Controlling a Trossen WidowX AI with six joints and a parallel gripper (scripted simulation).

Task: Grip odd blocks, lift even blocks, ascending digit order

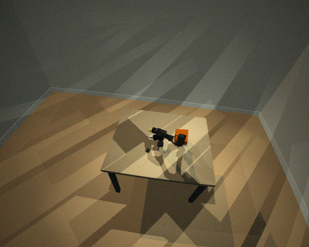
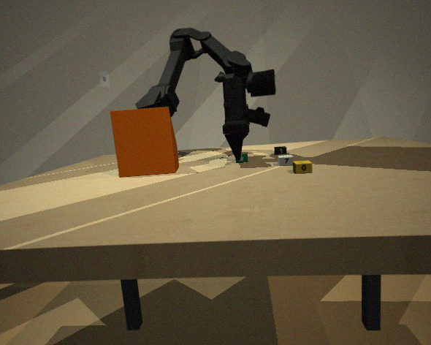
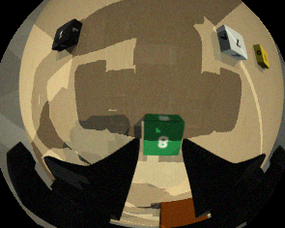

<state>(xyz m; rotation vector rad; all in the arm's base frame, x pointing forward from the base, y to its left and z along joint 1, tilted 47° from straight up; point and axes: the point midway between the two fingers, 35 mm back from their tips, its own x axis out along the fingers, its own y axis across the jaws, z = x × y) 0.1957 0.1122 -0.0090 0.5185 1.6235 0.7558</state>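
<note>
Now: gripper tip 12 cm short of the black block marked 1 and 12 cm to the right of it. Round my gripper tip: yellow block marked 0: 15 cm ahead, 17 cm to the right; green block marked 8: 1 cm ahead; white block marked 7: 12 cm ahead, 7 cm to the right.
</note>
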